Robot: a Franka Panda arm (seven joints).
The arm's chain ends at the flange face. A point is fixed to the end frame.
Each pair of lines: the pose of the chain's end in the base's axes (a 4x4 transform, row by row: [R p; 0 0 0 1], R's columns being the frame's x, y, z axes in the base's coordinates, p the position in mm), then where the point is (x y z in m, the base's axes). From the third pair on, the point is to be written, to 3 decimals.
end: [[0.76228 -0.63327 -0.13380 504.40], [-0.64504 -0.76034 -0.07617 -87.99], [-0.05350 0.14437 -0.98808 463.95], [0 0 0 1]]
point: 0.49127 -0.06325 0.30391
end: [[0.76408 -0.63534 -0.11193 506.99], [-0.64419 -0.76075 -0.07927 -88.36], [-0.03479 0.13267 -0.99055 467.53], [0 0 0 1]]
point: 0.49736 -0.06411 0.30717
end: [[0.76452 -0.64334 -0.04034 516.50], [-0.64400 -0.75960 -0.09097 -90.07], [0.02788 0.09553 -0.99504 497.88], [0 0 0 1]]
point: 0.518 -0.068 0.337
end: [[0.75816 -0.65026 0.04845 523.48], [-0.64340 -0.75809 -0.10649 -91.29], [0.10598 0.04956 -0.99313 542.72], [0 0 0 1]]
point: 0.540 -0.071 0.382
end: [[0.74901 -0.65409 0.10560 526.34], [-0.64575 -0.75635 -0.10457 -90.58], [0.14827 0.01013 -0.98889 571.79], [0 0 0 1]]
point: 0.552 -0.070 0.413
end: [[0.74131 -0.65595 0.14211 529.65], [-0.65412 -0.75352 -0.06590 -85.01], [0.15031 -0.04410 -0.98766 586.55], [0 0 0 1]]
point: 0.561 -0.059 0.429
